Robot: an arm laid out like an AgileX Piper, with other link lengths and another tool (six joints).
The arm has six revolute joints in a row. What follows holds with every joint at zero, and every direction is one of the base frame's.
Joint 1 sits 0.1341 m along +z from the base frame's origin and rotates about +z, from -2.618 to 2.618 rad.
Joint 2 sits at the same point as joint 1 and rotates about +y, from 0 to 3.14 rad.
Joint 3 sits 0.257 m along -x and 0.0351 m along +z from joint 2 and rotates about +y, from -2.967 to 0 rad.
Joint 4 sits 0.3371 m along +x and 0.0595 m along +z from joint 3 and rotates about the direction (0.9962, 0, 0.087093), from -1.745 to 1.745 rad.
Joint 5 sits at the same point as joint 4 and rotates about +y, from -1.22 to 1.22 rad.
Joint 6 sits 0.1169 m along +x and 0.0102 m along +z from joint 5 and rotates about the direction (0.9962, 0, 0.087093), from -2.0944 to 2.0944 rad.
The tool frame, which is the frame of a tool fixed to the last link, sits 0.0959 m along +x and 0.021 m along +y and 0.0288 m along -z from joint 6; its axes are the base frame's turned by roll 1.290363, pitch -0.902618 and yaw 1.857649 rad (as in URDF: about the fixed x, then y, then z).
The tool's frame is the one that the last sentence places.
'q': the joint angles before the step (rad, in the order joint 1, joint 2, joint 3, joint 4, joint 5, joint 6). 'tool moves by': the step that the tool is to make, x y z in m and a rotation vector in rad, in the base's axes. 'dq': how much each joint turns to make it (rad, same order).
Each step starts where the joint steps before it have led.
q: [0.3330, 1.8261, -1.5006, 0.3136, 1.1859, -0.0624]
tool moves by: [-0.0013, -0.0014, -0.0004, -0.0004, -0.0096, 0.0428]
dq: [0.0000, 0.0002, -0.0001, 0.0032, 0.0040, -0.0449]
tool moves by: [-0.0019, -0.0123, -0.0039, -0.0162, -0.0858, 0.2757]
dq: [-0.0001, -0.0001, 0.0001, -0.0010, 0.0082, -0.2888]
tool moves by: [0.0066, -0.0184, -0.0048, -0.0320, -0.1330, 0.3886]
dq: [0.0002, -0.0001, -0.0028, -0.0160, 0.0021, -0.4049]
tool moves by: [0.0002, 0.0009, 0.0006, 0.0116, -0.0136, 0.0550]
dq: [0.0000, -0.0009, -0.0001, 0.0157, 0.0018, -0.0613]
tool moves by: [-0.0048, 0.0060, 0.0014, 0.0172, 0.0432, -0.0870]
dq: [-0.0001, 0.0000, 0.0020, 0.0177, 0.0068, 0.0899]
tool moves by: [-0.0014, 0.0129, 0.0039, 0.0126, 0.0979, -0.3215]
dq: [0.0000, -0.0003, 0.0003, -0.0038, -0.0149, 0.3373]
